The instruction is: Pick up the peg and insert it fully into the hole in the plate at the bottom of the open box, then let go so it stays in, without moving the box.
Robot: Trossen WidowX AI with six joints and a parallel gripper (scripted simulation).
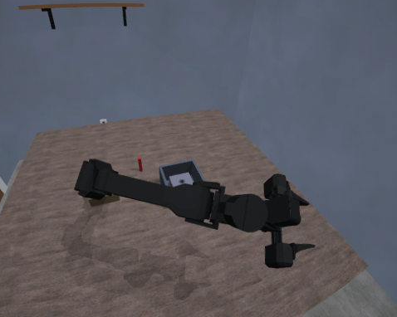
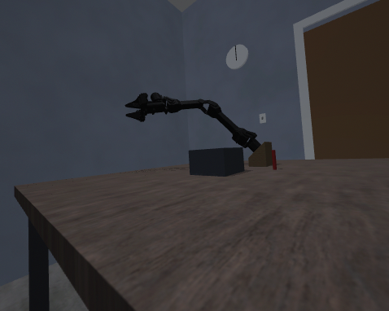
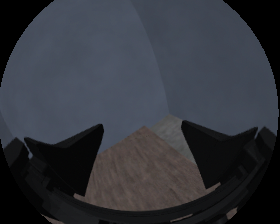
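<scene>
Now: the red peg 21 cm behind my hand, 63 cm to the left of it and 29 cm below it. From my hand the other things lie so: grey plate: 7 cm behind, 44 cm to the left, 29 cm below; then box: 7 cm behind, 44 cm to the left, 30 cm below.
</scene>
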